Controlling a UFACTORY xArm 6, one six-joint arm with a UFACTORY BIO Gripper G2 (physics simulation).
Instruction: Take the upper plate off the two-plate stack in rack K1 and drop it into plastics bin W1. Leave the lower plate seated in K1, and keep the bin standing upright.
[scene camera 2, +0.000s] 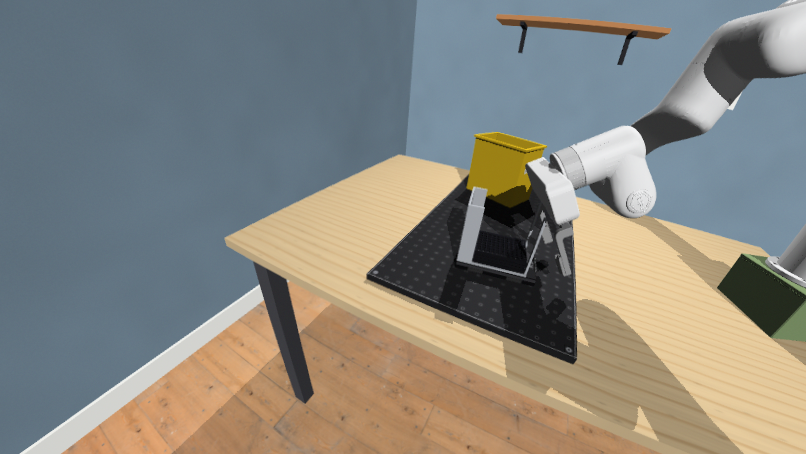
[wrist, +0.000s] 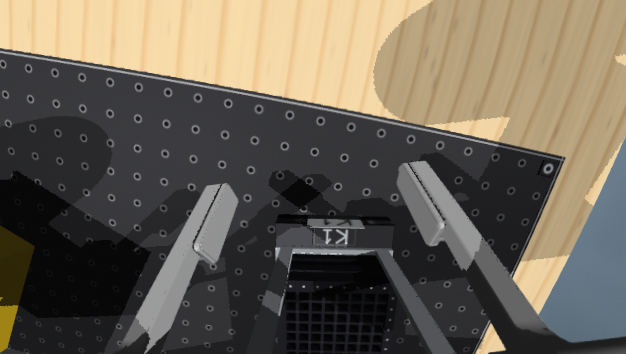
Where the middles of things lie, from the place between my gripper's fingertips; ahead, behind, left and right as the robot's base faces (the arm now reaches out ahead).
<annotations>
Right now my hand is 330 mm to the left of the yellow bin W1 (scene camera 2: 498, 163), 220 mm short of it and 50 mm below it.
</annotations>
